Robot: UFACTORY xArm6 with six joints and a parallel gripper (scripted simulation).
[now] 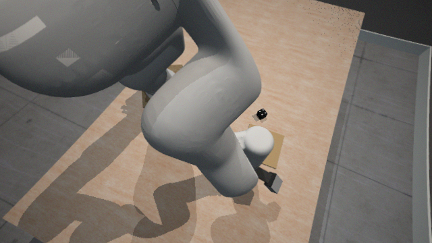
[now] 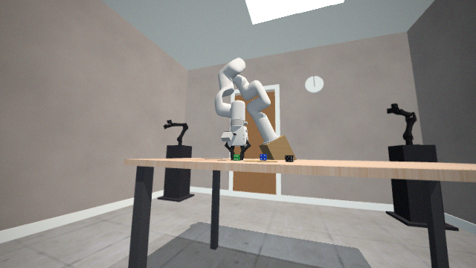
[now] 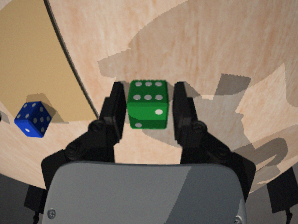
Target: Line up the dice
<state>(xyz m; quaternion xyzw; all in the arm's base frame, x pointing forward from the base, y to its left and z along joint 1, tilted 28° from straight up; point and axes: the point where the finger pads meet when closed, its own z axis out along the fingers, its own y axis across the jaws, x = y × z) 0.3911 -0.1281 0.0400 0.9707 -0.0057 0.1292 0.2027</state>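
Right now the green die is 1 cm below my hand. Also, from my hand: tan mat (4 cm ahead, 13 cm to the left, 2 cm below); black die (1 cm behind, 25 cm to the left, 1 cm below); blue die (1 cm behind, 13 cm to the left).
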